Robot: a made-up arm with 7 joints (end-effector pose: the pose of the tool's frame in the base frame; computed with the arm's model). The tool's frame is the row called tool.
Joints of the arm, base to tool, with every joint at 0 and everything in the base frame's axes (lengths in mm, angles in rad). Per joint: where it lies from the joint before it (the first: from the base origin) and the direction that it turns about. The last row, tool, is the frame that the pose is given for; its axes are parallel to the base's.
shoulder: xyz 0 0 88 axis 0 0 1
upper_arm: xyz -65 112 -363 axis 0 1 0
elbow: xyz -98 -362 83 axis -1 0 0
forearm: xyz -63 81 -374 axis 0 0 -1
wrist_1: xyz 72 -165 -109 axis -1 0 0
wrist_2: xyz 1 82 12 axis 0 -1 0
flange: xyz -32 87 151 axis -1 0 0
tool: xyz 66 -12 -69
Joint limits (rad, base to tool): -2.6..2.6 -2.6..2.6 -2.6..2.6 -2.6..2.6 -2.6..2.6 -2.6..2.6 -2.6..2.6
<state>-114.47 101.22 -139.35 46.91 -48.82 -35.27 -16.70</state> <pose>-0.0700 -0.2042 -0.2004 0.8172 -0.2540 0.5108 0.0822</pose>
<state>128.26 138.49 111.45 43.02 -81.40 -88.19 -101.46</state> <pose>0.2097 0.4204 -0.4666 0.6577 -0.7121 0.1855 -0.1612</pose>
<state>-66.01 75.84 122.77 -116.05 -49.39 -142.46 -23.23</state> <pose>-0.5944 -0.3037 -0.0287 0.8015 0.3497 -0.3413 -0.3446</pose>
Working (the frame after each row of the table, in the pose's form):
after shoulder: 0.0000 0.0000 0.0880 0.8386 0.0000 0.0000 -0.5447
after upper_arm: 0.0759 0.1049 -0.2750 0.6616 0.3348 0.5154 -0.4297
after elbow: -0.2319 -0.0939 -0.1597 0.6107 -0.4204 0.6241 0.2466
after forearm: -0.5125 -0.3445 -0.0657 0.1142 0.3067 0.6871 0.6487
after wrist_1: -0.6747 -0.3881 -0.1926 0.0244 -0.3264 -0.8953 -0.3023
after wrist_2: -0.6245 -0.3313 -0.1591 0.8555 0.1812 -0.2650 -0.4063
after flange: -0.6800 -0.2677 -0.0033 0.8015 0.3497 -0.3413 -0.3446

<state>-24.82 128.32 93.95 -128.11 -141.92 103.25 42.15</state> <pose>-0.4635 -0.5487 -0.2699 0.1094 -0.3215 0.8861 0.3155</pose>
Working (the frame after each row of the table, in the pose's form):
after shoulder: 0.0000 0.0000 0.0880 0.9766 0.0000 0.0000 -0.2149
after upper_arm: -0.0120 0.1289 -0.2750 0.4257 0.1934 0.8790 -0.0937
after elbow: -0.0497 -0.2525 -0.2496 0.4318 -0.1792 0.6682 0.5787
after forearm: -0.2124 -0.5944 -0.1660 0.3314 -0.5225 -0.4535 -0.6415
after wrist_1: -0.4179 -0.6312 -0.1396 0.6020 0.1428 -0.7543 0.2194
after wrist_2: -0.4676 -0.5665 -0.1539 0.2177 -0.2607 0.9403 -0.0242
after flange: -0.4210 -0.4651 -0.2915 0.1094 -0.3215 0.8861 0.3155

